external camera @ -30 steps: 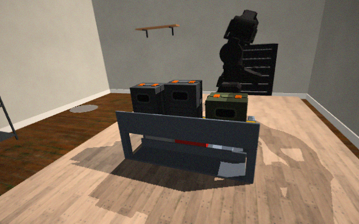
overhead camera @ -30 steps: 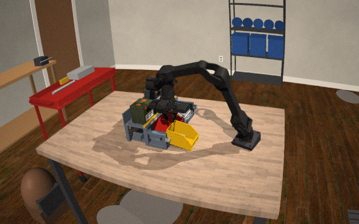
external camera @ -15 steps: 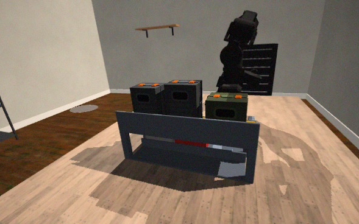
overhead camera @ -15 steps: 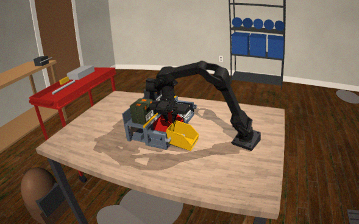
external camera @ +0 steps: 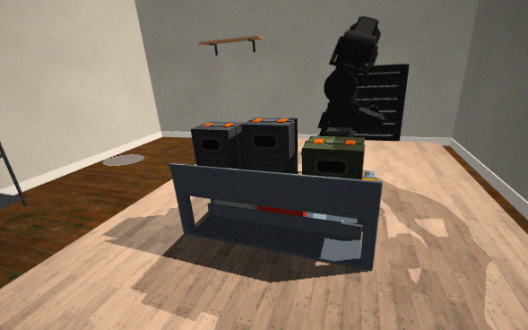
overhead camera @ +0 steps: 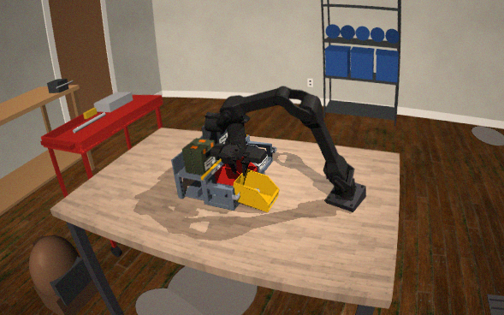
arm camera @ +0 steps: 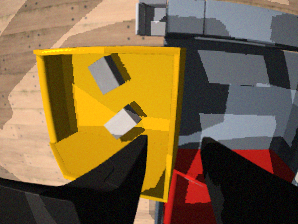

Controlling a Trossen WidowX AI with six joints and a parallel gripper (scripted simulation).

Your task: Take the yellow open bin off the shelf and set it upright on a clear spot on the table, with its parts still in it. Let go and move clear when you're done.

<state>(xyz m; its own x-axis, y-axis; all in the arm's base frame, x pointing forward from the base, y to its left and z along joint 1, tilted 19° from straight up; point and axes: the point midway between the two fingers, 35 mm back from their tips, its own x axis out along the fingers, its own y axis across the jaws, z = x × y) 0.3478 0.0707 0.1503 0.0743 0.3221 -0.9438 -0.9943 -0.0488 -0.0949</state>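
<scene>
My hand is 60 mm past the yellow open bin and 80 mm above it. Also, from my hand: green case (150 mm ahead, 10 mm to the left, 20 mm above); then red bin (80 mm ahead, 110 mm to the right, 90 mm below).
</scene>
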